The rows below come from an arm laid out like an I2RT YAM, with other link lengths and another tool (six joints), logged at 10 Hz.
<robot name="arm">
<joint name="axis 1" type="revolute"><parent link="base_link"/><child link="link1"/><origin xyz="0 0 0.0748" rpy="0 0 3.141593"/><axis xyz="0 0 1"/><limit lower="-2.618" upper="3.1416"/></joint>
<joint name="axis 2" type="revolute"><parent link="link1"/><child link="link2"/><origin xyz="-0.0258 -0.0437 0.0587" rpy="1.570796 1.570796 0"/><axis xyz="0 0 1"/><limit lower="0" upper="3.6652"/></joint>
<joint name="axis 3" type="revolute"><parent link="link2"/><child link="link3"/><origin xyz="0 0.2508 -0.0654" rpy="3.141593 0 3.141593"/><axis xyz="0 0 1"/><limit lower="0" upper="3.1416"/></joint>
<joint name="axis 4" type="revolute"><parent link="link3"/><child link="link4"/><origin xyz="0.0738 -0.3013 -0.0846" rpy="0 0 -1.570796"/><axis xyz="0 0 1"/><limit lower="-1.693" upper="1.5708"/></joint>
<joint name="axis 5" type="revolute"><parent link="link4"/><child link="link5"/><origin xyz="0.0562 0.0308 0.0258" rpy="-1.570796 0 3.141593"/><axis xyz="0 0 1"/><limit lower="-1.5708" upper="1.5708"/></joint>
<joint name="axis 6" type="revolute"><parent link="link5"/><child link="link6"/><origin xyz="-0.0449 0 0.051" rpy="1.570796 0 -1.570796"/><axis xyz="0 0 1"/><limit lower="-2.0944" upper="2.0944"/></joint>
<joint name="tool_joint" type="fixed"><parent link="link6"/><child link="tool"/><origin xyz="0.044 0.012 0.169" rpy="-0.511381 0 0.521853"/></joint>
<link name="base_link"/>
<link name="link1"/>
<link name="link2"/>
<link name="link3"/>
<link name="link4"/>
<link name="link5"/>
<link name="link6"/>
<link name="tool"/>
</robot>
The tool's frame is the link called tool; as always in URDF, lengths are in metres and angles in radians.
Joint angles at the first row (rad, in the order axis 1, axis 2, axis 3, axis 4, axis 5, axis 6):
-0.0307 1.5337 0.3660 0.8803 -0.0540 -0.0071
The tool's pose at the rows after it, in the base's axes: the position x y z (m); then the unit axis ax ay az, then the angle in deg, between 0 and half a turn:
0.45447 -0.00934 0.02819 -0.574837 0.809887 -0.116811 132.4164
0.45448 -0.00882 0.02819 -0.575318 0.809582 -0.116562 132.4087
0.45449 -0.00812 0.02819 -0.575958 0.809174 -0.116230 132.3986
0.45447 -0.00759 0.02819 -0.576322 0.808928 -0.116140 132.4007
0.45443 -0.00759 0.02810 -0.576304 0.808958 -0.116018 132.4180
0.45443 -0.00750 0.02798 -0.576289 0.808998 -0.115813 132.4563
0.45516 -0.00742 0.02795 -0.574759 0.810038 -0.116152 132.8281
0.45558 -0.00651 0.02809 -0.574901 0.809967 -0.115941 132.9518
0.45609 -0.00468 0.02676 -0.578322 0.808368 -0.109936 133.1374
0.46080 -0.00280 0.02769 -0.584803 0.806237 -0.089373 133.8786
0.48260 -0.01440 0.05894 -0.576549 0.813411 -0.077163 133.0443
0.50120 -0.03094 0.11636 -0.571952 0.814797 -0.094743 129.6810
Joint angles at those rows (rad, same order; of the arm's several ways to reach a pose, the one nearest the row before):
-0.0307 1.5337 0.3660 0.8802 -0.0540 -0.0071
-0.0296 1.5337 0.3660 0.8802 -0.0540 -0.0071
-0.0280 1.5337 0.3660 0.8802 -0.0540 -0.0071
-0.0265 1.5337 0.3660 0.8803 -0.0532 -0.0071
-0.0265 1.5337 0.3660 0.8799 -0.0532 -0.0071
-0.0261 1.5337 0.3664 0.8787 -0.0528 -0.0071
-0.0216 1.5338 0.3729 0.8669 -0.0437 -0.0074
-0.0177 1.5337 0.3759 0.8619 -0.0399 -0.0074
-0.0197 1.5334 0.3798 0.8498 -0.0525 -0.0078
-0.0357 1.5158 0.4091 0.7723 -0.0955 -0.0067
-0.0776 1.4647 0.5148 0.6117 -0.1379 0.0124
-0.1226 1.3815 0.6098 0.4976 -0.1719 0.0227

